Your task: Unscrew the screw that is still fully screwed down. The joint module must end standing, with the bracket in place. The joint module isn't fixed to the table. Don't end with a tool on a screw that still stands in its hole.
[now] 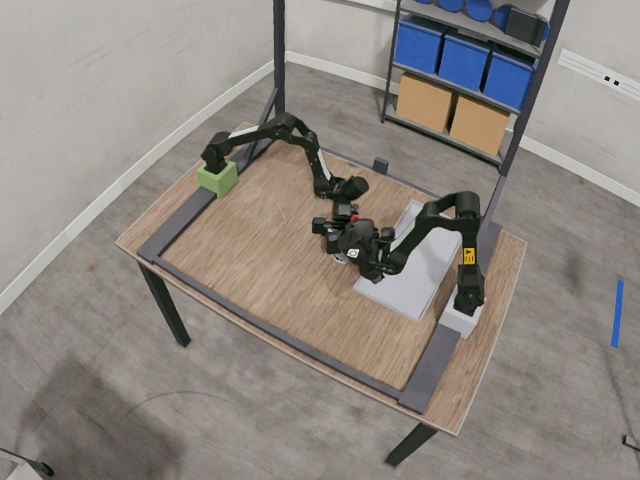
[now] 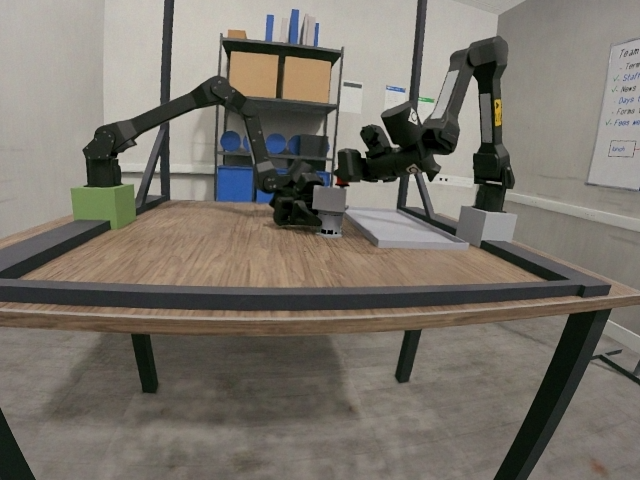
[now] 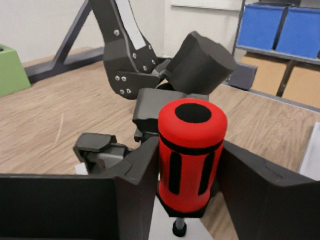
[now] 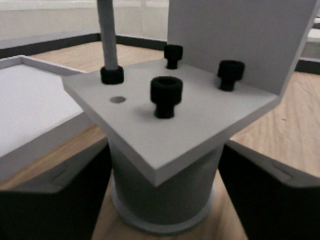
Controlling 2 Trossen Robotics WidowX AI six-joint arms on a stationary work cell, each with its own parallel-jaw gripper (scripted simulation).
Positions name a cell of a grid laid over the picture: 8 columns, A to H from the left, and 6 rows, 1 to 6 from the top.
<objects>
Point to a shallow grey tray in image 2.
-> E3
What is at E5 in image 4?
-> A grey joint module.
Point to a grey bracket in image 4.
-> G2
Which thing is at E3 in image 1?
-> My left gripper.
</objects>
